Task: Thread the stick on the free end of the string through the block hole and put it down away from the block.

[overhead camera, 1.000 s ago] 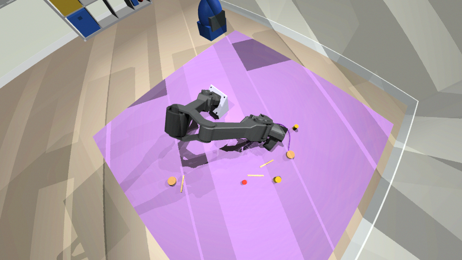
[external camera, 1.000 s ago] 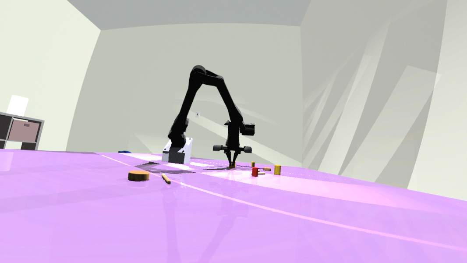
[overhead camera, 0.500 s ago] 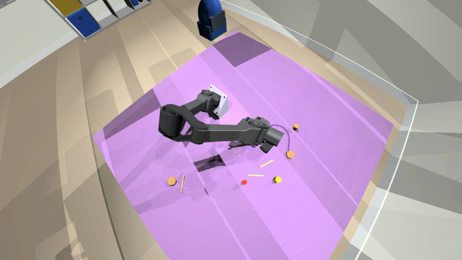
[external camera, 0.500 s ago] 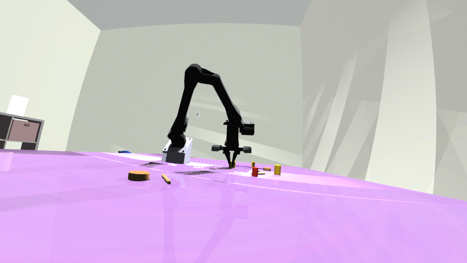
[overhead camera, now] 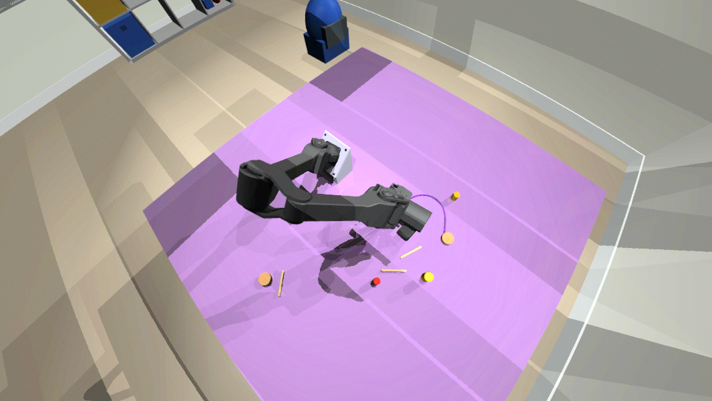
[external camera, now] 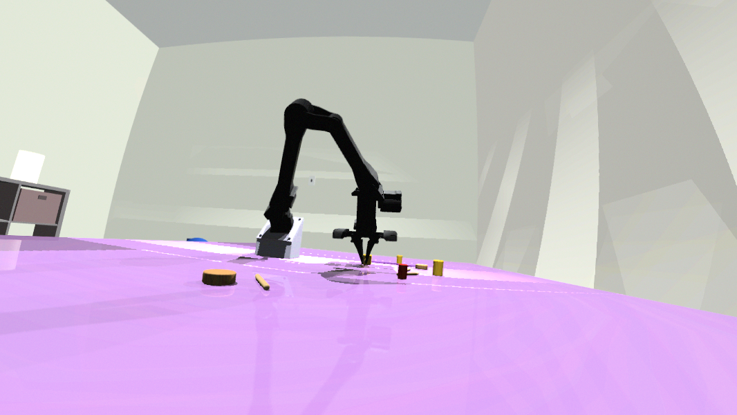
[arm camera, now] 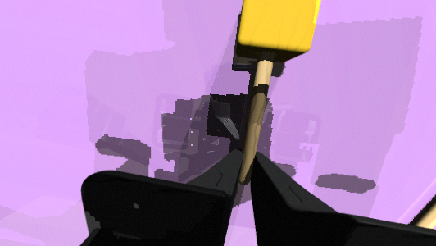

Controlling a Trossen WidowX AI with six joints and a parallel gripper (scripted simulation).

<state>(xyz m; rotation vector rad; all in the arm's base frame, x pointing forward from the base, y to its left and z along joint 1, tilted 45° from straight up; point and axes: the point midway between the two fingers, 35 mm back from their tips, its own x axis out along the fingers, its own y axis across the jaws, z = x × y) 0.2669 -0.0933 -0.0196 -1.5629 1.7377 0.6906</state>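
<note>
The yellow wooden block lies 70 mm to the left of my gripper tip, 10 mm ahead of it and 10 mm above it. Also, from my gripper tip: thin stick: 40 mm to the left, 10 mm ahead, 10 mm above; red piece: 180 mm to the right, 80 mm ahead, 10 mm above.
</note>
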